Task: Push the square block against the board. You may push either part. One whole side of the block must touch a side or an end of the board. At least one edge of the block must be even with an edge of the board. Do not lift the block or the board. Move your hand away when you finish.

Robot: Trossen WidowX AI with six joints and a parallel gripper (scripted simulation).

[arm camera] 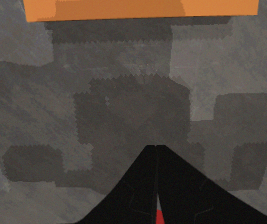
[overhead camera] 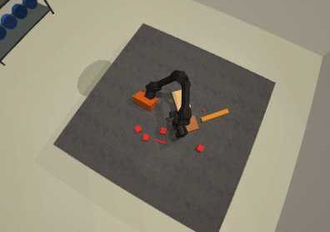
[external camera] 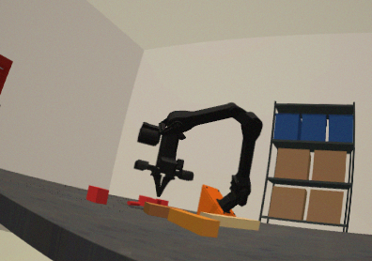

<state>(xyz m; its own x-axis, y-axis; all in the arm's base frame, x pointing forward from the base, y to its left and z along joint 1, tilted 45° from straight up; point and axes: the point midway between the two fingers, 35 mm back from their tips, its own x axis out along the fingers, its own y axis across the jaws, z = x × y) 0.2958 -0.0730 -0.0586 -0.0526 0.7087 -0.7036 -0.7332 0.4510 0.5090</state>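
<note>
The square block is 7 cm ahead of my gripper tip, 8 cm to the left of it and 4 cm below it. From my gripper tip the other things lie so: thin red strip 5 cm behind, 14 cm to the right, 4 cm below; orange board 20 cm ahead, 24 cm to the left, 4 cm below.
</note>
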